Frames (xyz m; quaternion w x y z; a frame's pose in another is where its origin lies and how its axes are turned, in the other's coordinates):
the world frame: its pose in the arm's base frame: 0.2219 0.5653 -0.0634 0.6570 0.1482 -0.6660 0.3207
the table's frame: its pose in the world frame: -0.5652 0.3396 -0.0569 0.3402 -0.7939 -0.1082 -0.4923
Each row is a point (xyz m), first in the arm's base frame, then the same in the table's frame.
Working: the arm's base frame: its pose in the table's frame: 0.8618 0.4876 -0.2123 0.4270 0.1086 0.4793 0.7591

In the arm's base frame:
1: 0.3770 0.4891 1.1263
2: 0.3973 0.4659 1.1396
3: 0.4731 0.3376 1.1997
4: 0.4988 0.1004 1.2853
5: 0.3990 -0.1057 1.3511
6: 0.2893 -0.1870 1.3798
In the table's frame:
1: 1.0117 1.4002 0.6790
2: 1.0196 1.4280 0.6619
3: 1.0775 1.5457 0.5692
4: 1.2400 1.6612 0.4126
5: 1.4510 1.6641 0.3019
6: 1.5788 1.6141 0.2769

